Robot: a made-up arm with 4 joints. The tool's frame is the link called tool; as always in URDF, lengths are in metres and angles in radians. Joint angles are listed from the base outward.
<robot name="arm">
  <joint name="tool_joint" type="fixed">
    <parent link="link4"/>
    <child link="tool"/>
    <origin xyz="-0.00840 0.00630 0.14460" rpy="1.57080 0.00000 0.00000"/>
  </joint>
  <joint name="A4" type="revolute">
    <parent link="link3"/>
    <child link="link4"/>
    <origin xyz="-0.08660 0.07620 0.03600" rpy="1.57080 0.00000 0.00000"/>
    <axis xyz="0 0 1"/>
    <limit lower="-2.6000" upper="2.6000"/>
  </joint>
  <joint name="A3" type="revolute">
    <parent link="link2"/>
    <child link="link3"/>
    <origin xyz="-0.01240 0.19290 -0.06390" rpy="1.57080 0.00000 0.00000"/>
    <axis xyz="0 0 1"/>
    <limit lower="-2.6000" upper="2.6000"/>
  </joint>
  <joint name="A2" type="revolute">
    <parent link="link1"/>
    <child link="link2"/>
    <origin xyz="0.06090 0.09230 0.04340" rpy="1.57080 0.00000 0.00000"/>
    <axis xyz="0 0 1"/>
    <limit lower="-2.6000" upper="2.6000"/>
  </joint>
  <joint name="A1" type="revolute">
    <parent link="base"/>
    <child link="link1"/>
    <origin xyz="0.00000 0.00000 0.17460"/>
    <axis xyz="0 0 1"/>
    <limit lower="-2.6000" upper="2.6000"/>
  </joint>
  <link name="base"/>
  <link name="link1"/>
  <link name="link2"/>
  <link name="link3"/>
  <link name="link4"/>
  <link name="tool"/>
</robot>
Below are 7 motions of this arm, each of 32 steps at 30 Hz.
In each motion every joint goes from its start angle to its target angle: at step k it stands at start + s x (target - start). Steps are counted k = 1, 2, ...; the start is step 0. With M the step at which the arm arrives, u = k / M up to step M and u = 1 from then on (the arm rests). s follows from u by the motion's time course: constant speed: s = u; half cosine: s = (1 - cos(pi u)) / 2; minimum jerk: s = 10 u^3 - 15 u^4 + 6 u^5.
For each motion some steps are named. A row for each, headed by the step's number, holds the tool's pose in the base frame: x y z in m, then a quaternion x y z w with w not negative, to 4 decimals.
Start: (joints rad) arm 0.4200 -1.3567 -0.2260 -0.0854
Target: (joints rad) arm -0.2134 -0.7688 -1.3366 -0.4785
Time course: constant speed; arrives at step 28
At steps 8, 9, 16, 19, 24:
8: 0.1078 0.1975 0.3922 0.1156 0.4752 0.3060 0.8168
9: 0.1095 0.1898 0.3943 0.1342 0.4578 0.3122 0.8216
16: 0.1144 0.1374 0.4018 0.2483 0.3236 0.3528 0.8422
19: 0.1138 0.1166 0.4019 0.2879 0.2617 0.3690 0.8441
24: 0.1106 0.0848 0.3985 0.3409 0.1569 0.3956 0.8382

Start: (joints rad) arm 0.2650 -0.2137 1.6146 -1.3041
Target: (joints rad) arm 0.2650 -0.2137 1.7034 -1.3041
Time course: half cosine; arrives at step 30
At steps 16, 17, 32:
16: 0.0878 0.2645 0.3484 -0.4580 -0.4134 -0.4555 0.6417
17: 0.0883 0.2642 0.3483 -0.4592 -0.4127 -0.4568 0.6404
32: 0.0914 0.2623 0.3477 -0.4681 -0.4070 -0.4667 0.6304

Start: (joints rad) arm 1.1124 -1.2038 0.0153 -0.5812
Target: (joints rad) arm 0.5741 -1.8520 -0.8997 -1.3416
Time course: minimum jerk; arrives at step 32
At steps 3, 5, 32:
3: -0.1294 0.2457 0.3654 -0.1639 0.2583 0.4988 0.8109
5: -0.1240 0.2479 0.3650 -0.1548 0.2625 0.4995 0.8110
32: 0.1244 0.2403 0.2897 0.3525 0.3411 0.2359 0.8389

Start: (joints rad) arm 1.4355 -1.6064 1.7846 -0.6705
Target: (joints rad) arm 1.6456 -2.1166 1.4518 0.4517
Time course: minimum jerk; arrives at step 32
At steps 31, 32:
31: -0.2725 0.1505 0.1000 -0.8598 0.1280 -0.1488 0.4714
32: -0.2726 0.1505 0.1000 -0.8598 0.1281 -0.1489 0.4714

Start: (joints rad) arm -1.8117 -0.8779 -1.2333 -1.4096
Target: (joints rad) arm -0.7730 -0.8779 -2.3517 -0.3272
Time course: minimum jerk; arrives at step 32
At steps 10, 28, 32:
10: 0.0763 -0.1197 0.3822 0.2997 -0.4999 -0.3129 0.7499
28: 0.1540 -0.0954 0.3111 0.5269 -0.1074 0.5493 0.6396
32: 0.1567 -0.0937 0.3095 0.5240 -0.1003 0.5648 0.6296

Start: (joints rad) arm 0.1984 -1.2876 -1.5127 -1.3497
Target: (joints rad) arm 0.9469 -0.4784 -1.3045 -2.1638
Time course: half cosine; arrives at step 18
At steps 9, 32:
9: 0.0506 0.1390 0.3847 0.6928 -0.1322 0.3492 0.6170
32: -0.0556 0.0943 0.3996 0.7939 -0.2598 0.3746 0.4023

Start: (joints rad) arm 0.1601 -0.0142 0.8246 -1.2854
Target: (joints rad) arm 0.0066 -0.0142 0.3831 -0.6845
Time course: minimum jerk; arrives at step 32
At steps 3, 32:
3: 0.0019 0.2672 0.3653 -0.1970 -0.5601 -0.2587 0.7619
32: -0.0082 0.2529 0.3657 -0.0641 -0.3231 -0.1758 0.9277

